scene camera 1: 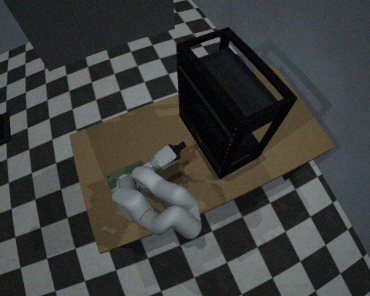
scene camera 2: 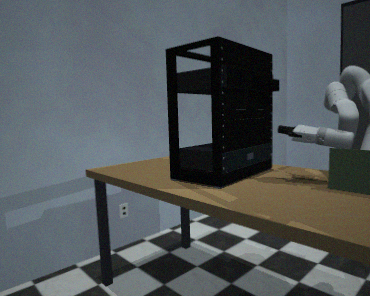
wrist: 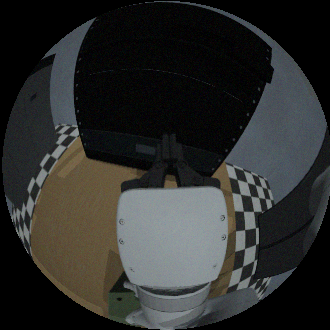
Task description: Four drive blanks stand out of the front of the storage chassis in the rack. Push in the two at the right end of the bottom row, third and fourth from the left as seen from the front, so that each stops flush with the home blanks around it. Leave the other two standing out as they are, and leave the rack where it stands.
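Where they show: gripper, fingertip midpoint: (scene camera 1: 184, 143) (scene camera 2: 278, 128) (wrist: 168, 140); arm's base, origin of the base link: (scene camera 1: 127, 183) (scene camera 2: 369, 166).
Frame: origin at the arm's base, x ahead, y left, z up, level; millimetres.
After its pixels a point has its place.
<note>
The black rack (scene camera 1: 261, 64) {x 753, y 61, z 524 mm} (scene camera 2: 217, 110) {x 477, y 331, z 233 mm} stands upright on the table, its front facing the arm. The storage chassis front (scene camera 2: 245, 112) {x 477, y 125, z 222 mm} (wrist: 165, 100) {x 482, y 51, z 166 mm} is nearly black, with thin light lines across it in scene camera 2 and the wrist view. It is too dark to pick out the four drive blanks or tell how far each stands out. My gripper (scene camera 1: 183, 146) {x 364, y 26, z 142 mm} (scene camera 2: 280, 129) {x 364, y 26, z 142 mm} (wrist: 168, 140) {x 364, y 26, z 142 mm} is shut, with nothing between its fingers. It points at the rack front and stands apart from it, with a visible gap in both scene views, above the table and around the height of the rack's lower half.
A blue-grey panel (scene camera 2: 240, 159) {x 474, y 173, z 11 mm} (wrist: 110, 142) {x 473, y 192, z 16 mm} with a small label spans the rack's bottom. A dark block (scene camera 2: 275, 85) {x 440, y -94, z 352 mm} (wrist: 269, 74) {x 442, y -133, z 350 mm} juts out near the rack's upper front edge. The arm stands at a green base plate (scene camera 1: 116, 174) {x -32, y 54, z 56 mm} (scene camera 2: 350, 171) {x 48, y 69, z -12 mm} on the wooden table (scene camera 1: 100, 150) {x -102, y 321, z -92 mm} (scene camera 2: 280, 200) {x 205, y 326, z -92 mm}.
</note>
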